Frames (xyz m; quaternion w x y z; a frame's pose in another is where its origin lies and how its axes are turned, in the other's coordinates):
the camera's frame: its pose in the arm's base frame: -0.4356 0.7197 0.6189 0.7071 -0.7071 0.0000 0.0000
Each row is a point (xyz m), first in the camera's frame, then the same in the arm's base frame.
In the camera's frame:
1: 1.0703 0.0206 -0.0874
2: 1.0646 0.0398 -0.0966
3: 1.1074 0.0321 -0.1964
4: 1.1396 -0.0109 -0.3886
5: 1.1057 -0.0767 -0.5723
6: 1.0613 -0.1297 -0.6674
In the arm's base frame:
1: 0.6347 0.6323 0.5983
2: 0.6290 0.6231 0.5791
3: 0.6718 0.5233 0.5868
4: 0.7040 0.3311 0.6298
5: 0.6701 0.1474 0.6956
6: 0.6257 0.0523 0.7486

